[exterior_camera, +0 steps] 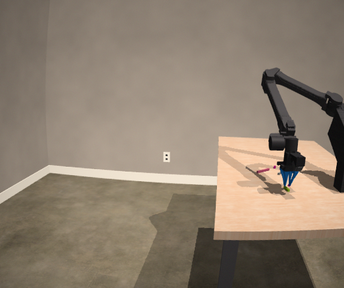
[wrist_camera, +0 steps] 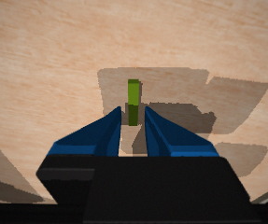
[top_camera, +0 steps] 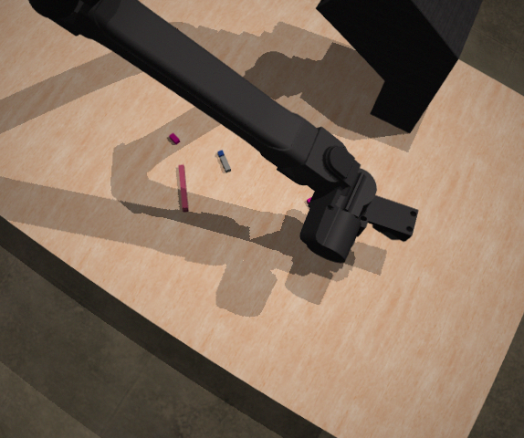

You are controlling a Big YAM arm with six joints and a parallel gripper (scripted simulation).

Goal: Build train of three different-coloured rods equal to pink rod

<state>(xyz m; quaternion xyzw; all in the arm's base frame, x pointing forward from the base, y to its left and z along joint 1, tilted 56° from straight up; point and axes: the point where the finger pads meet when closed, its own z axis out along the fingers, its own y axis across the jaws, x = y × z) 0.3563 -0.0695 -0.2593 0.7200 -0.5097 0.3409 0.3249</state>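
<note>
My gripper is now 2 cm above the lime rod. Also, from my hand: grey rod: 23 cm to the right, 2 cm below; pink rod: 9 cm ahead, 27 cm to the right, 2 cm below; blue rod: 1 cm behind, 25 cm to the right, 2 cm below.
</note>
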